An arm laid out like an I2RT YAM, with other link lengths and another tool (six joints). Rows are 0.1 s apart.
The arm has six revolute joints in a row. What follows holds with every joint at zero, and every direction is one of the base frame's. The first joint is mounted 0.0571 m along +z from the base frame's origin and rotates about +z. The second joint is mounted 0.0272 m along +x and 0.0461 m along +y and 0.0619 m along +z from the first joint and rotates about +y. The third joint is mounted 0.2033 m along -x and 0.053 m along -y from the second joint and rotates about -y. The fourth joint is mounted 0.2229 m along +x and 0.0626 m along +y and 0.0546 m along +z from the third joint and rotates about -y. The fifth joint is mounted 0.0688 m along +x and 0.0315 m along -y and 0.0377 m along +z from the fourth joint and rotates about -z. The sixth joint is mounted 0.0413 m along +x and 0.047 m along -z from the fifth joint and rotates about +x. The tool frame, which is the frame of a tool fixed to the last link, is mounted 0.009 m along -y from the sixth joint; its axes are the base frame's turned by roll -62.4, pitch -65 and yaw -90 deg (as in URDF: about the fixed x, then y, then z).
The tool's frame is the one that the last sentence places.
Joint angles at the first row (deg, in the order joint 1, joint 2, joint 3, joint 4, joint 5, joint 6):
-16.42, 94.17, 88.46, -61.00, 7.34, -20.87
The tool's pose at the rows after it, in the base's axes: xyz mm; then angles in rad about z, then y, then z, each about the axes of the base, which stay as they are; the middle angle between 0 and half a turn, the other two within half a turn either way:
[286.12 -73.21 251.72 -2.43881 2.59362 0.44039]
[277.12 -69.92 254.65 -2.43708 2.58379 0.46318]
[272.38 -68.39 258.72 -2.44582 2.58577 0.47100]
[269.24 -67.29 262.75 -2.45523 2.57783 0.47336]
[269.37 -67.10 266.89 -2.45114 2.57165 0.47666]
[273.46 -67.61 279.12 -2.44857 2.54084 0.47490]
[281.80 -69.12 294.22 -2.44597 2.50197 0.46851]
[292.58 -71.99 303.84 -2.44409 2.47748 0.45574]
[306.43 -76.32 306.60 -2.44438 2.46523 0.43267]
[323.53 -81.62 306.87 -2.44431 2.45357 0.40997]
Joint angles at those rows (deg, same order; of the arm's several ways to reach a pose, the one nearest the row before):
-16.42, 90.98, 85.17, -61.11, 7.31, -22.11
-16.44, 88.09, 82.99, -61.32, 6.43, -23.08
-16.44, 86.74, 82.68, -62.16, 6.33, -24.00
-16.46, 85.67, 82.62, -62.58, 5.98, -24.52
-16.46, 85.84, 83.82, -63.45, 5.68, -24.37
-16.46, 87.17, 88.06, -65.21, 4.62, -23.63
-16.44, 90.00, 94.54, -67.39, 3.42, -22.45
-16.43, 93.67, 100.72, -68.98, 2.91, -21.26
-16.44, 98.06, 106.19, -69.60, 3.12, -19.89
-16.44, 103.46, 112.55, -70.13, 3.36, -18.54

